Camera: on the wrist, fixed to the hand. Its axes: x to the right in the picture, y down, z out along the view.
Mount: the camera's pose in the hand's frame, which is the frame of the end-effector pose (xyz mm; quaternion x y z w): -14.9 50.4 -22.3 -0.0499 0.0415 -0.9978 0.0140
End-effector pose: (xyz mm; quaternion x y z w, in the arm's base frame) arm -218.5 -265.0 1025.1 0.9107 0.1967 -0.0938 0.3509
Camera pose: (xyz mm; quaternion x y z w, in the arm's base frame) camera -209.9 -288.4 1076.5 0.1971 -0.9307 0.3038 0.0514
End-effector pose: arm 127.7 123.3 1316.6 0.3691 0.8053 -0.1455 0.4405
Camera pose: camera 155.8 163.4 1346.1 0.8143 -0.4051 0.3861 0.1540
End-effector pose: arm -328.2 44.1 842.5 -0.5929 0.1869 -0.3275 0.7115
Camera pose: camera -341.1 42.4 786.9 0.2167 0.5431 0.7298 0.3542
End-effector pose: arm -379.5 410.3 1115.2 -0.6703 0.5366 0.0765 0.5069
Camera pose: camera -435.7 407.4 1105.3 -0.5733 -0.6441 -0.5057 0.0277
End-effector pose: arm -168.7 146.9 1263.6 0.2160 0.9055 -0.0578 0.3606
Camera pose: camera -151.3 192.9 1292.6 0.9161 -0.2461 0.3065 0.0794
